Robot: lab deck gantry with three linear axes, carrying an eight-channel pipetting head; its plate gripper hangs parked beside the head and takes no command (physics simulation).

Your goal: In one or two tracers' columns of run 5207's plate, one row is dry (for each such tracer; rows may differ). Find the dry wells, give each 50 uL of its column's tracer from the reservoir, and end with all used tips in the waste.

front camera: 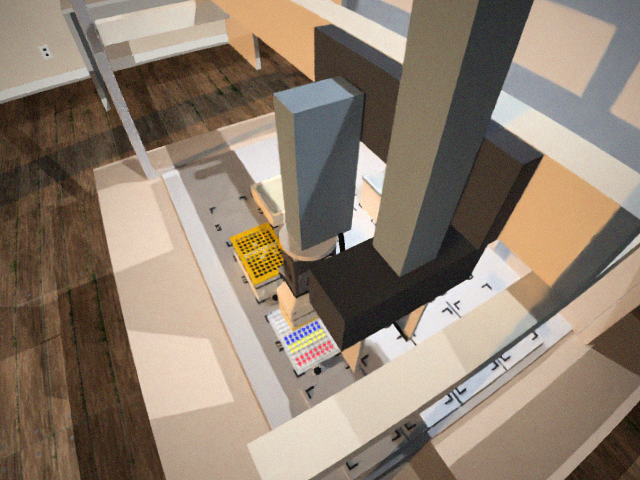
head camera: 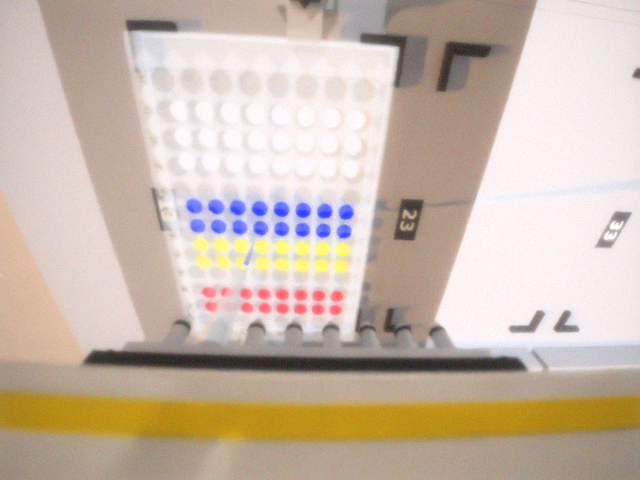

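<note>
The plate (front camera: 279, 322) (head camera: 379, 155) lies under the pipetting head (front camera: 297, 304) (head camera: 310, 360). In the head view, two blue lines of wells (head camera: 281, 209), two yellow lines (head camera: 281, 247) and three white lines (head camera: 280, 140) show colour in every row. Two red lines (head camera: 282, 294) show colour too, but the tip partly veils their second wells from the left. One translucent tip (head camera: 248, 254) with blue in its end hangs from the second channel from the left, in front of the yellow wells. The other channels look bare. The parked plate gripper (front camera: 381, 348) has its fingers apart, holding nothing.
An orange tip rack (front camera: 258, 253) stands behind the plate, with a pale open tray (front camera: 267, 198) farther back, partly hidden by the head. A pale box (front camera: 372, 188) shows behind the grey column (front camera: 325, 165). The label 23 (head camera: 408, 219) is beside the plate.
</note>
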